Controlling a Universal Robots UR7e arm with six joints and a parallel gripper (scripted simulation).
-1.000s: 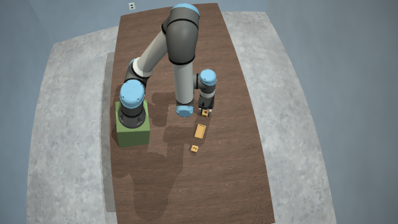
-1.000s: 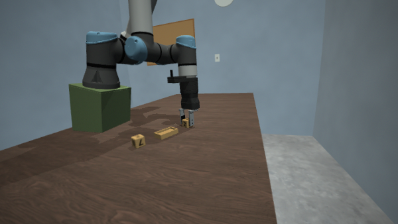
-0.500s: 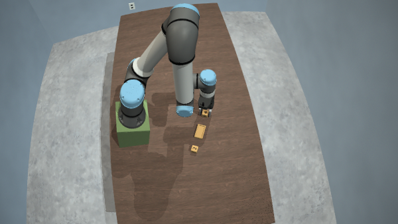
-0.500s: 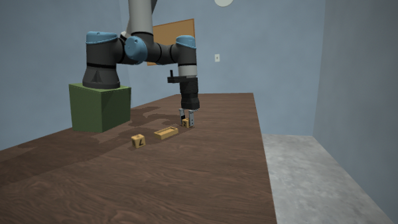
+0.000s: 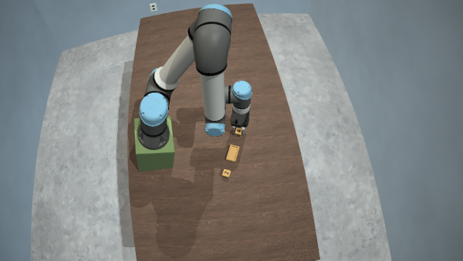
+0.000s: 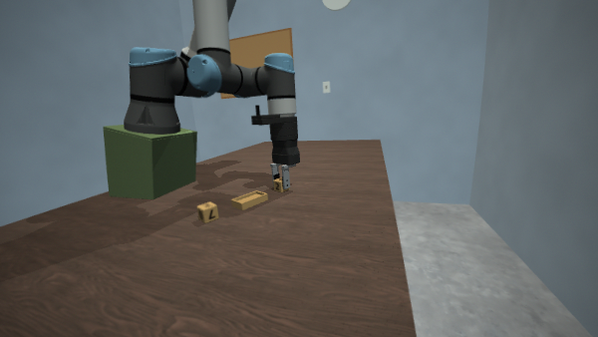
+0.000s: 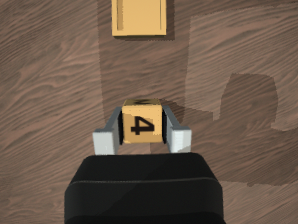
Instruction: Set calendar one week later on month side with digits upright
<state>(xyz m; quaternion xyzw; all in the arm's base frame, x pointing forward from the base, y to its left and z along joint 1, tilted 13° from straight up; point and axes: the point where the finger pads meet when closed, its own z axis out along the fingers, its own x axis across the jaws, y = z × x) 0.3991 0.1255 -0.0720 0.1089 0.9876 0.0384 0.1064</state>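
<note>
The wooden cube is 10 mm below my hand. The rest, counted from my hand: wooden calendar tray: 110 mm to the right, 20 mm below, 20 mm behind.
</note>
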